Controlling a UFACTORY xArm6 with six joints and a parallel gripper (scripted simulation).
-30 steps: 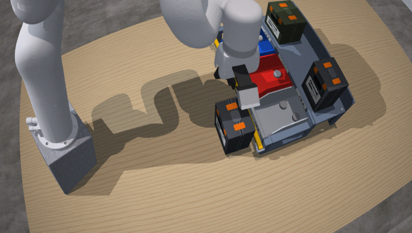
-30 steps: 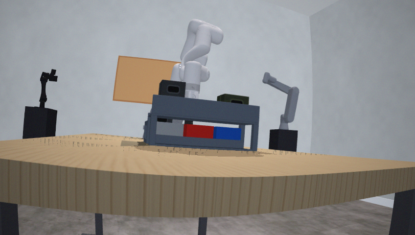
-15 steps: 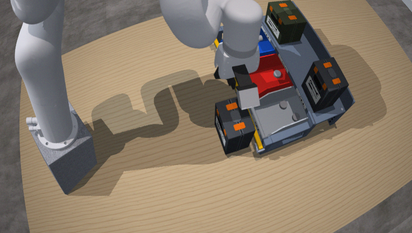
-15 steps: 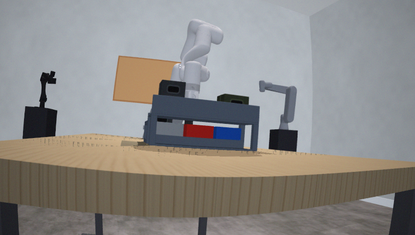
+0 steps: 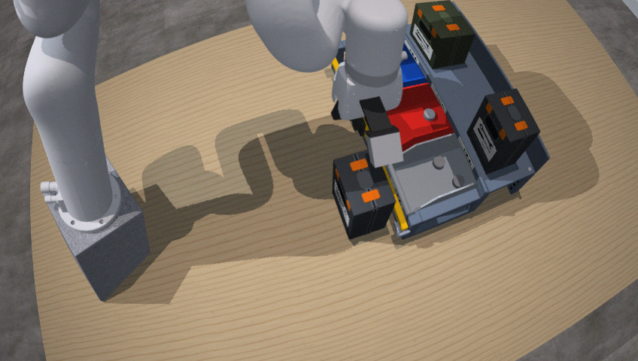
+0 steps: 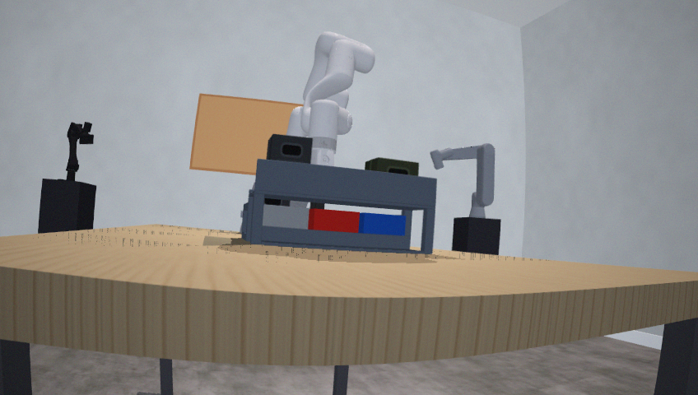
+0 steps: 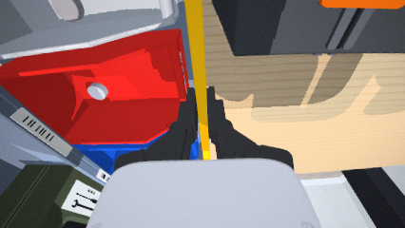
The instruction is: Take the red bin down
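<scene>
Right now my hand is 10 cm short of the red bin, 4 cm above it and 1 cm to the right of it. Also, from my hand: grey bin 12 cm ahead, 10 cm to the right, 4 cm below; then yellow rail 2 cm below; then blue bin 12 cm to the left, 9 cm ahead, 4 cm below.
</scene>
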